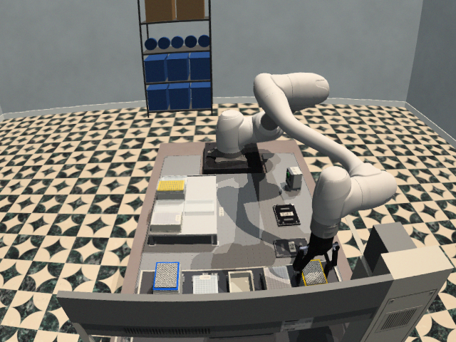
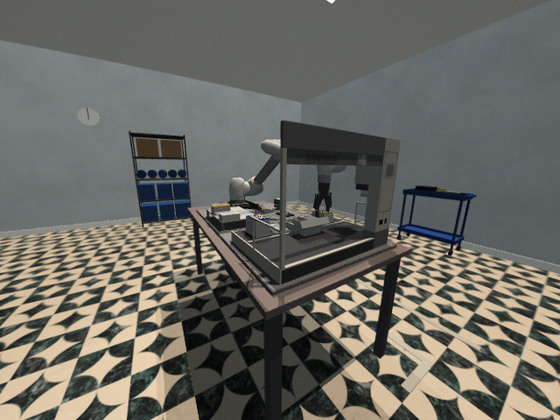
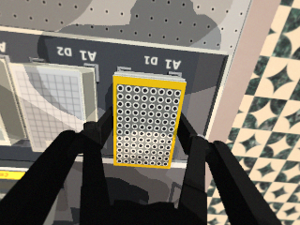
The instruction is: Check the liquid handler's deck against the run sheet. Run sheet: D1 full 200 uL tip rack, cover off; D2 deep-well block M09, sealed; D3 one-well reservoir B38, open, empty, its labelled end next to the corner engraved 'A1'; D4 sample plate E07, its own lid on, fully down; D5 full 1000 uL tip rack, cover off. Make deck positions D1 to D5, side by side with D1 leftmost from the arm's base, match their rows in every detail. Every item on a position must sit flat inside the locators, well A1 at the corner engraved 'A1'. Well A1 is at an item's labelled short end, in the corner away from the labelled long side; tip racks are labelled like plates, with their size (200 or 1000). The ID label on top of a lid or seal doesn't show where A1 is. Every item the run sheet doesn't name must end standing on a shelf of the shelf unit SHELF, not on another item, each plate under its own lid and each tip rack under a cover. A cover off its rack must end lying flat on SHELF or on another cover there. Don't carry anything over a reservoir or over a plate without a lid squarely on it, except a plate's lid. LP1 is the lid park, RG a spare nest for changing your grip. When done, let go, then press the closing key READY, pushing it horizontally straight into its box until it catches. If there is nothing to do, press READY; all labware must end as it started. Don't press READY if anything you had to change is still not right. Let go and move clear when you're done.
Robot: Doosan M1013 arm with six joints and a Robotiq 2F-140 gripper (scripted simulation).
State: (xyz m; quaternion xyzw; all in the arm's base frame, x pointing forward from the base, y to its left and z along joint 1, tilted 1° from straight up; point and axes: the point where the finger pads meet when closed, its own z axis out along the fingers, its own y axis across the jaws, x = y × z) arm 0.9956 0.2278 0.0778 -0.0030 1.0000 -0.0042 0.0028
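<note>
Right now the yellow-framed tip rack is 10 mm to the left of my hand and 10 mm ahead of it. Also, from my hand: dark nest marked RG 240 mm behind, 100 mm below, 10 mm to the right; white sealed block 120 mm to the right, 30 mm below; cream reservoir 250 mm to the right, 40 mm below.
</note>
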